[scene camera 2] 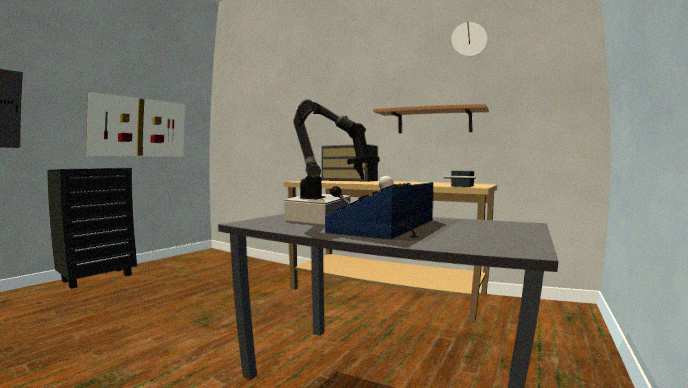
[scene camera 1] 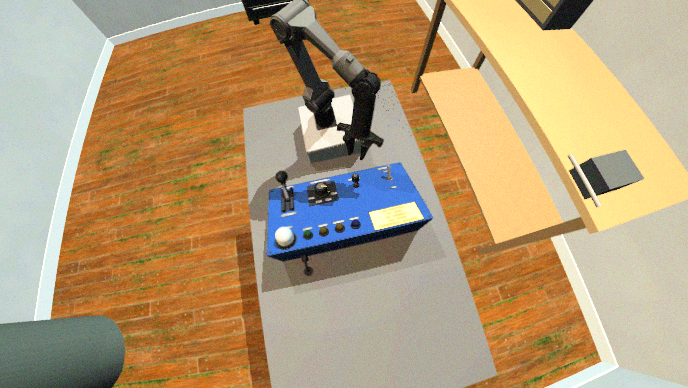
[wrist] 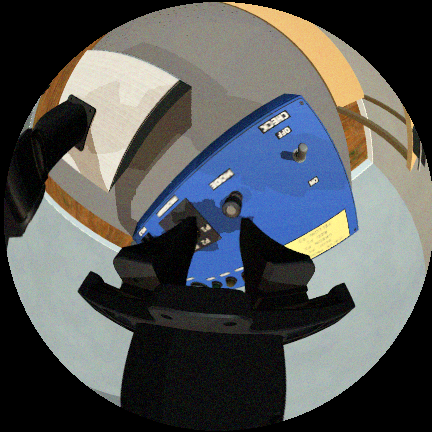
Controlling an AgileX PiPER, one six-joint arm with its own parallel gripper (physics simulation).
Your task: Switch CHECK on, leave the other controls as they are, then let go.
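The CHECK toggle is a small grey metal lever at the far right of the blue panel. Its OFF and ON labels lie on either side of it, and the lever appears to lean to the OFF side. It does not show in scene camera 2. My gripper is open, with a moderate gap and nothing between its fingers. It hangs above the panel's rear side, pointing down, apart from the toggle. In the wrist view the black MODE knob shows just beyond the fingertips.
The panel also bears a ball-topped lever, a rotary selector, a white dome, several small buttons and a yellow label plate. The white robot base block stands behind it.
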